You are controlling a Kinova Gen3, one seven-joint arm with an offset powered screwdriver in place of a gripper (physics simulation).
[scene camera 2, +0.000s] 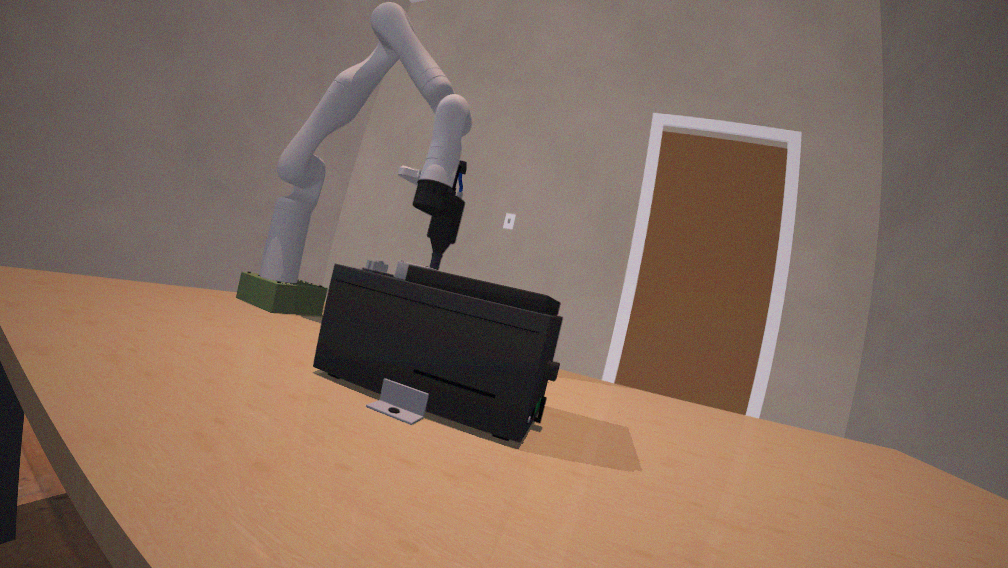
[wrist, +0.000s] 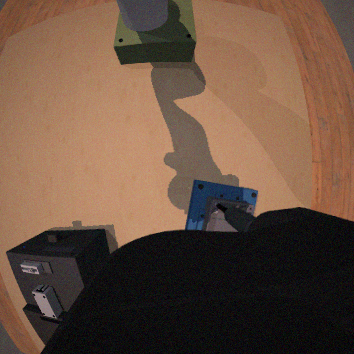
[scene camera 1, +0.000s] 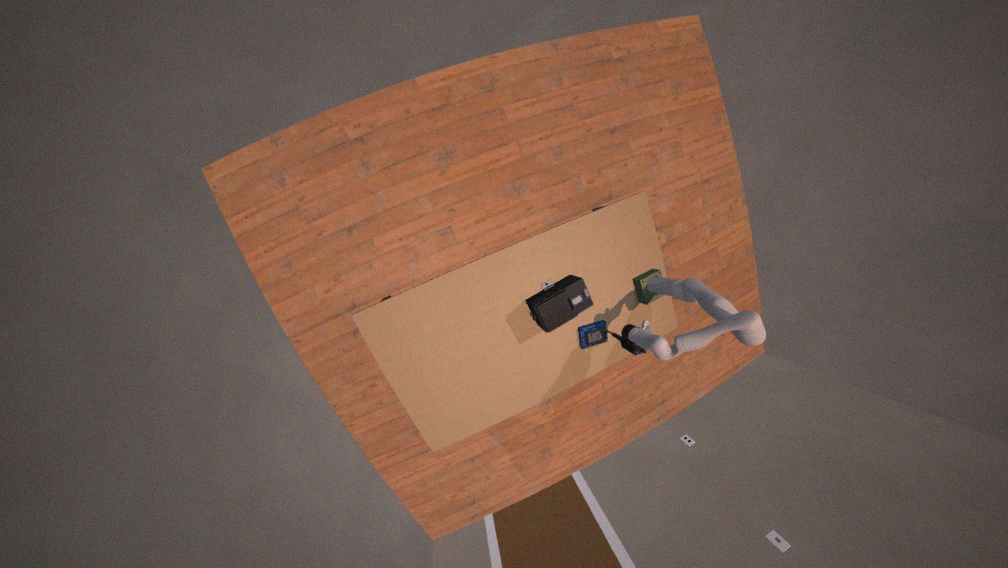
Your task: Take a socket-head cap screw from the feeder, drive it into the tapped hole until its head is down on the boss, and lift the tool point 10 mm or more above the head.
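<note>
The black box-shaped feeder (scene camera 1: 553,313) (scene camera 2: 437,345) (wrist: 62,282) stands on the table. A blue fixture plate (scene camera 1: 583,341) (wrist: 196,207) lies beside it and carries a grey block (scene camera 1: 595,337) (wrist: 216,223). It does not show in scene camera 2. My screwdriver (scene camera 1: 608,331) (scene camera 2: 435,261) (wrist: 220,206) has no fingers. Its tip appears over the grey block in the wrist view and near the plate's edge in scene camera 1; the feeder hides the tip in scene camera 2. The height gap is unclear. The tapped hole and any screw at the tip are too small or hidden to tell.
The arm stands on a green base block (scene camera 1: 647,287) (scene camera 2: 275,296) (wrist: 156,53) on the wooden table (scene camera 1: 437,366) (scene camera 2: 211,423) (wrist: 75,125). A small grey angle bracket (scene camera 2: 403,396) sits at the feeder's foot. The black tool body covers the lower wrist view.
</note>
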